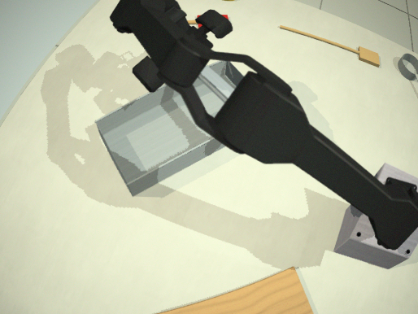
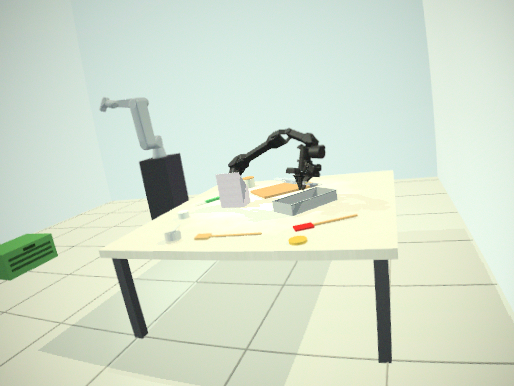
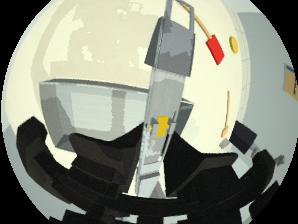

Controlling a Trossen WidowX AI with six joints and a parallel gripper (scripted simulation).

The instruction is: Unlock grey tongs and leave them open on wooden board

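The grey roasting tin is 7 cm to the left of my gripper tip and 7 cm below it. The rest, counted from my gripper tip: red spatula 11 cm ahead, 24 cm to the right, 9 cm below; yellow disc 5 cm ahead, 42 cm to the right, 9 cm below; yellow lock piece 3 cm ahead, 4 cm above.
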